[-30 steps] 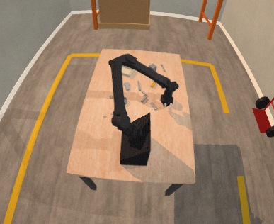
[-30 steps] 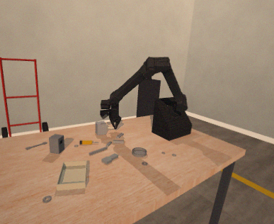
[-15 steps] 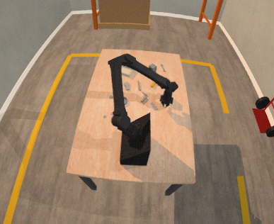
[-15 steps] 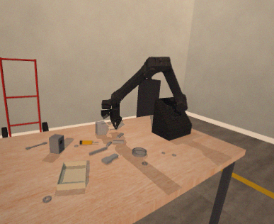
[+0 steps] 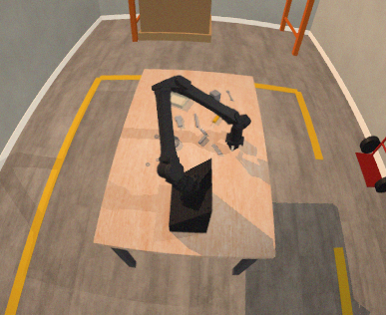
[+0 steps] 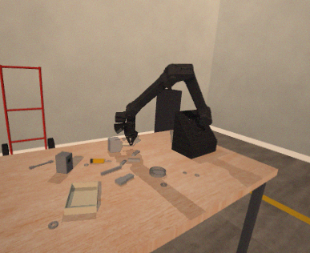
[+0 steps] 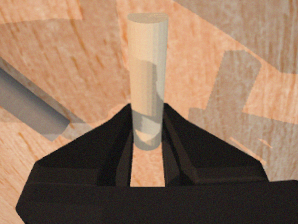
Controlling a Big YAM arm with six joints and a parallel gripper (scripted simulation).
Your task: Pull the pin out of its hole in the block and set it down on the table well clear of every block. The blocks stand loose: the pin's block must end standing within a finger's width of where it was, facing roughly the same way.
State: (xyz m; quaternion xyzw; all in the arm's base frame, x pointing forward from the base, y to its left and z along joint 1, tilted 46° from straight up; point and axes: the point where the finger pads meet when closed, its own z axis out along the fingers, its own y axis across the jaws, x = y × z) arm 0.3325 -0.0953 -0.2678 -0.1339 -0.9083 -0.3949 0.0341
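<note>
Right now the light grey block is 10 cm ahead of my hand, 3 cm to the right of it and 1 cm above it. Also, from my hand: pale pin: 2 cm ahead, 1 cm to the right; darker grey block: 44 cm ahead, 7 cm to the left, 2 cm above; yellow-handled screwdriver: 26 cm ahead, 7 cm to the left, 3 cm below.
</note>
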